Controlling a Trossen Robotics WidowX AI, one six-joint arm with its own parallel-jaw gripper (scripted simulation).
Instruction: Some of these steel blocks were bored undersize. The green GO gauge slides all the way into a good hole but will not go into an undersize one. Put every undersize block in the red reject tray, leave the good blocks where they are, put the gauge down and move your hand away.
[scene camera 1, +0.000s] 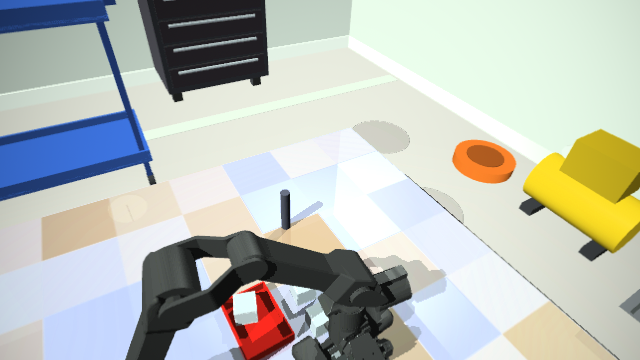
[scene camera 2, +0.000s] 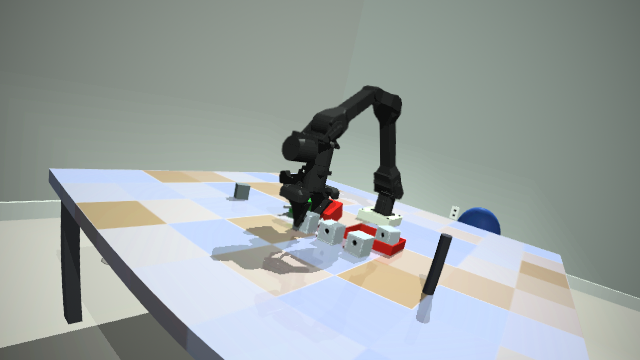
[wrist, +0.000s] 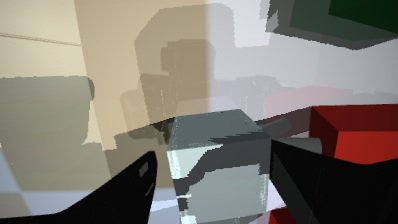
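My own gripper (scene camera 2: 304, 225) is here in the scene, and I can see the same gripper from the wrist as well (wrist: 205, 150).
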